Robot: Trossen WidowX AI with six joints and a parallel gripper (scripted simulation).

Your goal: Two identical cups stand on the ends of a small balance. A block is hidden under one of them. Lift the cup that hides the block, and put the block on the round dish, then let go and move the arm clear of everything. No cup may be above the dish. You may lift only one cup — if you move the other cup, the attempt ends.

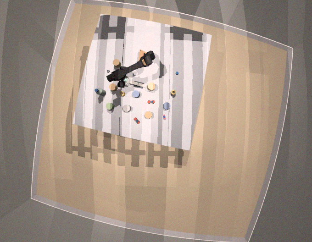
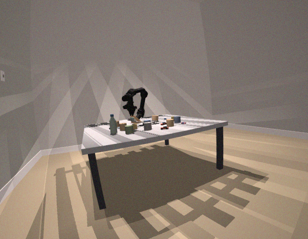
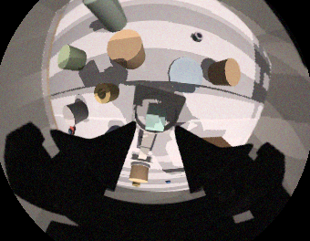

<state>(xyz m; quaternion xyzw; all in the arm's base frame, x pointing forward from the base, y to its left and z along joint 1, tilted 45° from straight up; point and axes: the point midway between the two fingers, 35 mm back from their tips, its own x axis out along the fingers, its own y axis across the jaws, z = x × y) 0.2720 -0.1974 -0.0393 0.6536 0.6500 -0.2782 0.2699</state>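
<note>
The pale blue round dish lies 80 mm behind my gripper tip, 90 mm to the right of it and 110 mm below it. Round my gripper tip: grey cylinder (280 mm ahead, 50 mm to the left, 80 mm below); green bottle (130 mm ahead, 240 mm to the right, 10 mm below); small balance (20 mm ahead, 120 mm to the left, 90 mm below).
</note>
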